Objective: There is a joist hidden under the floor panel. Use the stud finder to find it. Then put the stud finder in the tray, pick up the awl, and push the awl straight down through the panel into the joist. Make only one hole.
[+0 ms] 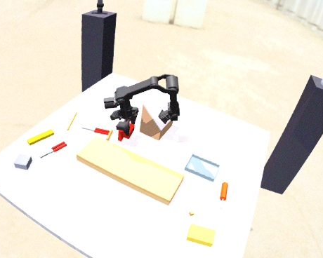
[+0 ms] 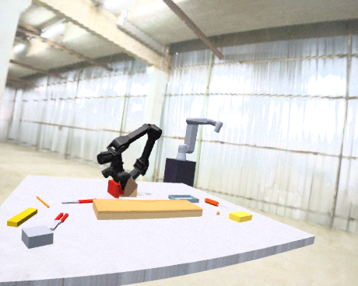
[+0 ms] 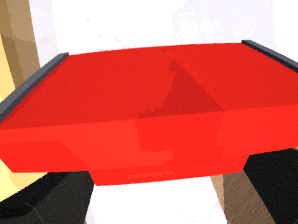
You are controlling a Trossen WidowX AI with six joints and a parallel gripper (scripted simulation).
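Right now my gripper tip is 1 cm past the red stud finder and 1 cm to the left of it. Also, from my gripper tip: pencil (1 cm ahead, 38 cm to the right, 7 cm below); tray (2 cm ahead, 43 cm to the left, 6 cm below); awl (2 cm behind, 13 cm to the right, 7 cm below).
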